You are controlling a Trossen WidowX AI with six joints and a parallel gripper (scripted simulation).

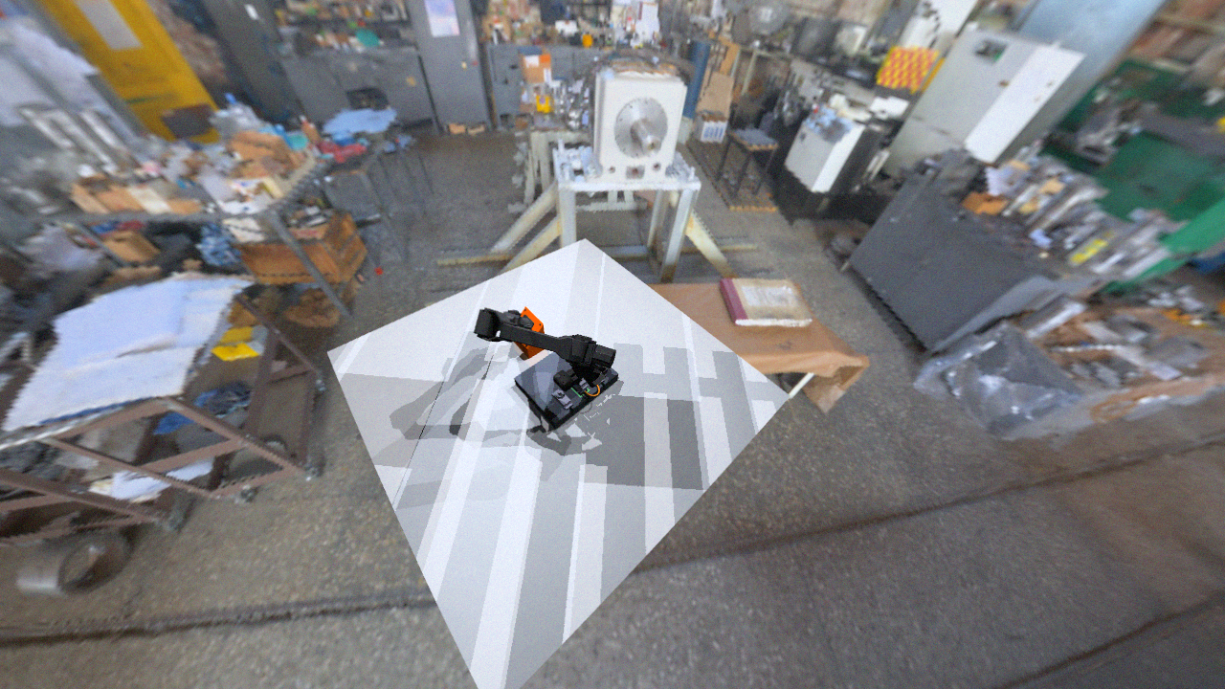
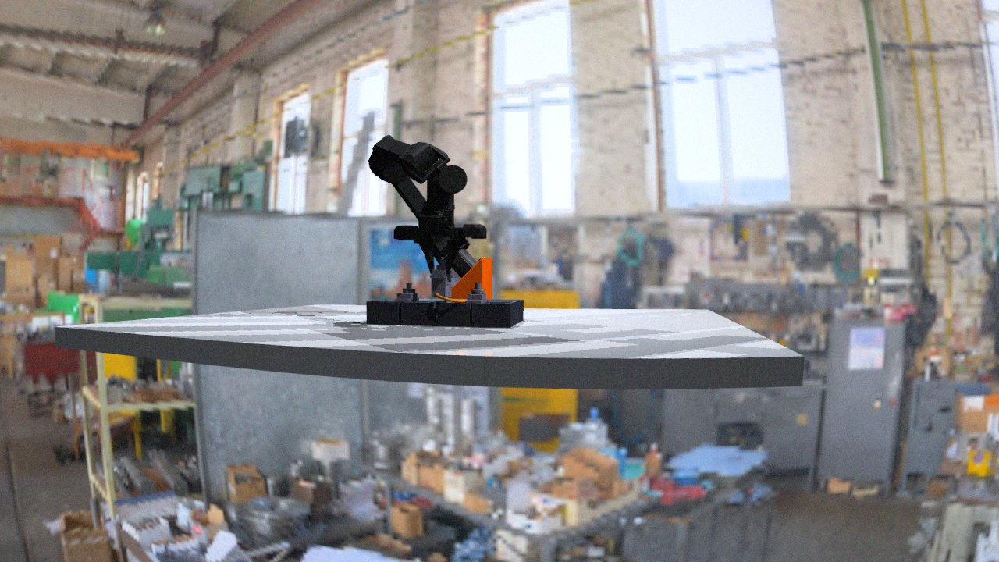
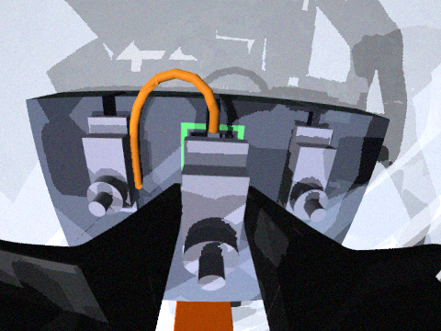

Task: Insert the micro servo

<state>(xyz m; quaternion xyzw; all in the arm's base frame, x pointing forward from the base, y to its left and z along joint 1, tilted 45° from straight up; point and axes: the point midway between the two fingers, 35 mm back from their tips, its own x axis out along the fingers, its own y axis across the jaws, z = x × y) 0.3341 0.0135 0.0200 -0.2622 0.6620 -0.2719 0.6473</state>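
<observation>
My gripper tip is now 120 mm past the dark deck and 80 mm above it.
</observation>
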